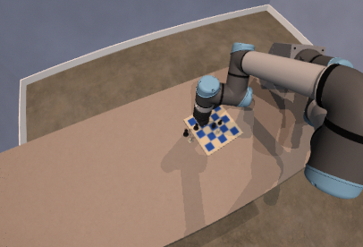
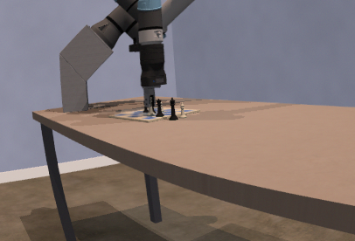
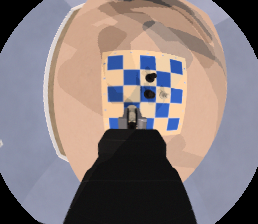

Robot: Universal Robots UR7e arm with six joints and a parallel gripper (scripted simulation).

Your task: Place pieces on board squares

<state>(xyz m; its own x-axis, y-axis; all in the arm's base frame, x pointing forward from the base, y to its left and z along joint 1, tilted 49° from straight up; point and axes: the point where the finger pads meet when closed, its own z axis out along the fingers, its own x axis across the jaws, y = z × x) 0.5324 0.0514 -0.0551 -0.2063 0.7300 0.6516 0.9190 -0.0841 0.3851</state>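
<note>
Now: the white king 1 cm below my hand. Round my hand: black king: 10 cm ahead, 2 cm to the left, 2 cm below; chessboard: 5 cm below, 5 cm behind, 3 cm to the left; white bishop: 9 cm ahead, 6 cm to the left, 3 cm below.
</note>
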